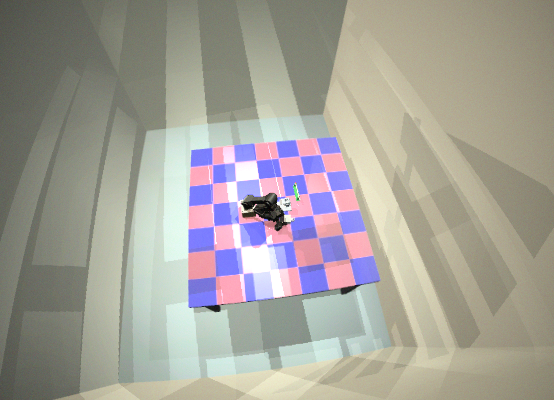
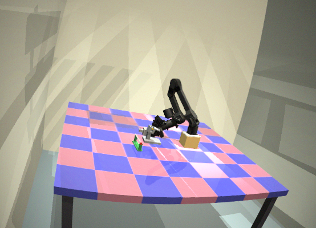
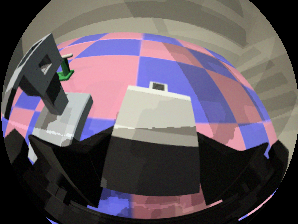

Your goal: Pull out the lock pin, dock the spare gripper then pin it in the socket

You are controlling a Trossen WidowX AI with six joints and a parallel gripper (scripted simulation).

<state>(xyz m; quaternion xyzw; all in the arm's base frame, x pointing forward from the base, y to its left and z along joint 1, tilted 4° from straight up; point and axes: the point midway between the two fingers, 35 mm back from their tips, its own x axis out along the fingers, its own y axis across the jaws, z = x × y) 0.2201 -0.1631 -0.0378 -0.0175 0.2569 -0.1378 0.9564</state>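
Right now my gripper tip is 30 mm short of the grey mount, 120 mm to the right of it and 40 mm below it. The rest, counted from my gripper tip: spare gripper: 10 mm above; green bar-shaped piece: 160 mm ahead, 200 mm to the left, 10 mm above.
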